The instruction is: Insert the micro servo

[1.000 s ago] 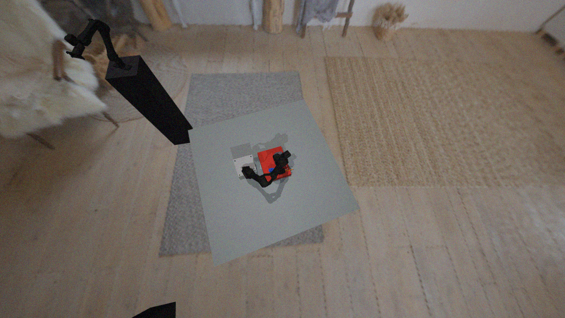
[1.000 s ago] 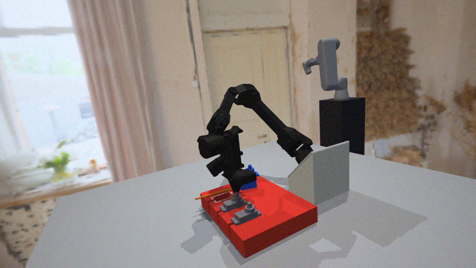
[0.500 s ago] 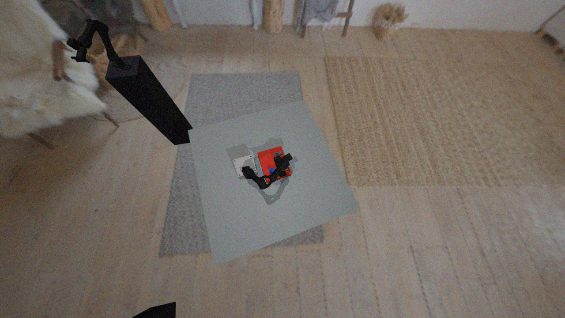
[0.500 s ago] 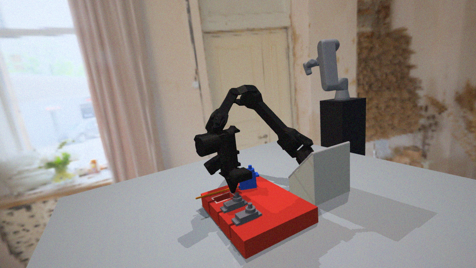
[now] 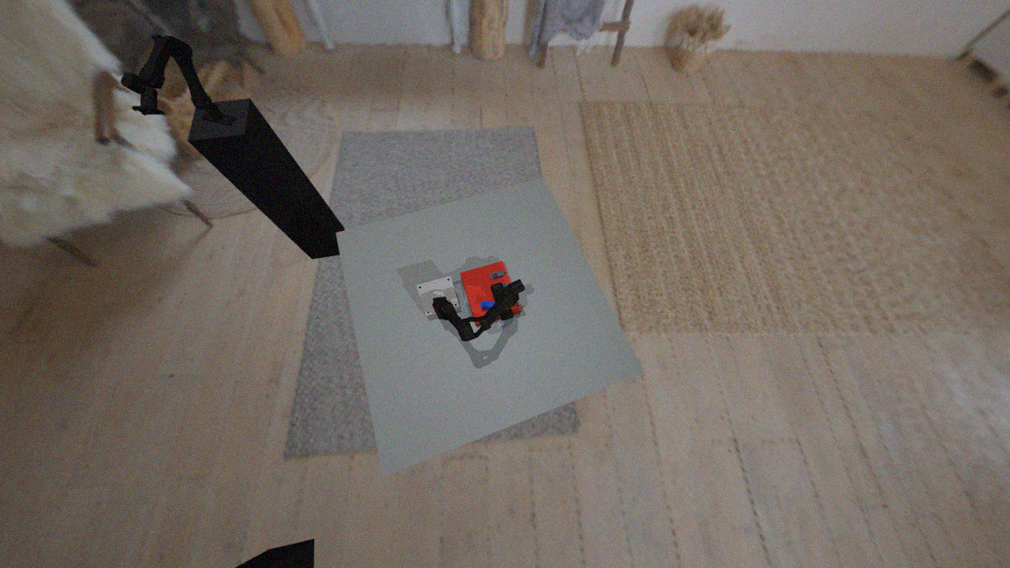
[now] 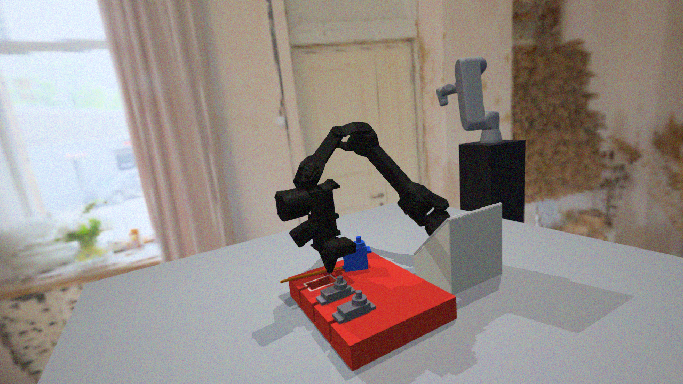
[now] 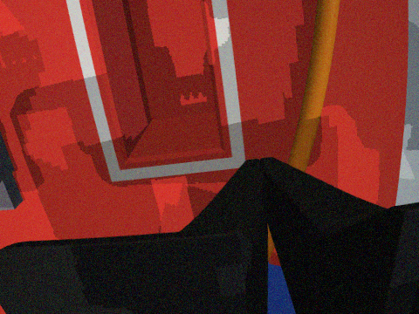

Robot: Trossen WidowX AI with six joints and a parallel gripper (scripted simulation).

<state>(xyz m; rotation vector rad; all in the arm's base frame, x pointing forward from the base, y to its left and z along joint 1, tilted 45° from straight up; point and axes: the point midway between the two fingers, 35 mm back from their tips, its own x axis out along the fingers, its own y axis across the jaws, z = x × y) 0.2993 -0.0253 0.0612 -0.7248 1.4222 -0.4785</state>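
The red deck lies 9 cm to the left of my gripper tip, 8 cm behind it and 3 cm below it.
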